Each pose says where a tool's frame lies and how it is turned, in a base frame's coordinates. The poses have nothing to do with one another.
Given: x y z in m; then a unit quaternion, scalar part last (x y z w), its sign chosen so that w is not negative.
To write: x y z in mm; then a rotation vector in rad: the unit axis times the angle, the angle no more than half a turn. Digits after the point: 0 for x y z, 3 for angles.
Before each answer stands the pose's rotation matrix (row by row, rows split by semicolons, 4 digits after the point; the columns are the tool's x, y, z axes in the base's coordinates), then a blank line. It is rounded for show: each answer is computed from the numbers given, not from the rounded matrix.
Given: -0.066, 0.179, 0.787, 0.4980, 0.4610, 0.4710, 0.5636
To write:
0.1313 -0.0718 0.9887; 0.9901 0.0603 -0.1271; -0.0505 0.9956 0.0790

-66, 179, 787, 1.172, 1.085, 1.109
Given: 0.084, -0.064, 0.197, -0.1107, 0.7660, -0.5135, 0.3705
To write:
-0.7009 0.2109 0.6813; -0.5501 0.4481 -0.7047; -0.4539 -0.8687 -0.1981

84, -64, 197, -0.284, 1.965, -1.317
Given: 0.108, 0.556, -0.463, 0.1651, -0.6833, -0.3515, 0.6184
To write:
-0.1808 0.2091 -0.9610; -0.6603 0.6984 0.2761; 0.7289 0.6845 0.0118

108, 556, -463, 0.380, -1.572, -0.809
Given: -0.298, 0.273, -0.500, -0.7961, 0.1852, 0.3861, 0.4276
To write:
0.6333 -0.6251 -0.4564; 0.0353 -0.5657 0.8238; -0.7731 -0.5378 -0.3362

-298, 273, -500, -1.988, 0.463, 0.964
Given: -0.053, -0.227, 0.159, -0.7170, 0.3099, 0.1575, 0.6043
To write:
0.7583 -0.6347 0.1487; -0.2540 -0.0777 0.9641; -0.6003 -0.7689 -0.2201

-53, -227, 159, -1.659, 0.717, 0.364
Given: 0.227, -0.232, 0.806, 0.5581, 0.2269, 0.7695, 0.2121
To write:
-0.2871 -0.0732 0.9551; 0.5796 -0.8071 0.1124; 0.7626 0.5859 0.2741

227, -232, 806, 1.550, 0.630, 2.137
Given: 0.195, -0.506, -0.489, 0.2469, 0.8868, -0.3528, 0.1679
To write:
-0.8217 0.5564 0.1236; 0.3194 0.6292 -0.7086; -0.4720 -0.5428 -0.6947

195, -506, -489, 0.702, 2.523, -1.004
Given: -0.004, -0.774, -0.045, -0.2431, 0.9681, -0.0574, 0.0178
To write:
-0.8812 -0.4687 0.0624; -0.4728 0.8752 -0.1025; -0.0066 -0.1198 -0.9928

-4, -774, -45, -0.755, 3.007, -0.178
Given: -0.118, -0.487, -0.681, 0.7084, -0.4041, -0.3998, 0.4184
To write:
0.3537 -0.2380 -0.9046; -0.9071 -0.3233 -0.2697; -0.2283 0.9159 -0.3302

-118, -487, -681, 1.777, -1.014, -1.003
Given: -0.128, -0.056, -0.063, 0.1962, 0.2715, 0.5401, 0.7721
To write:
0.2692 -0.7274 0.6312; 0.9405 0.3396 -0.0097; -0.2073 0.5962 0.7756

-128, -56, -63, 0.425, 0.588, 1.171
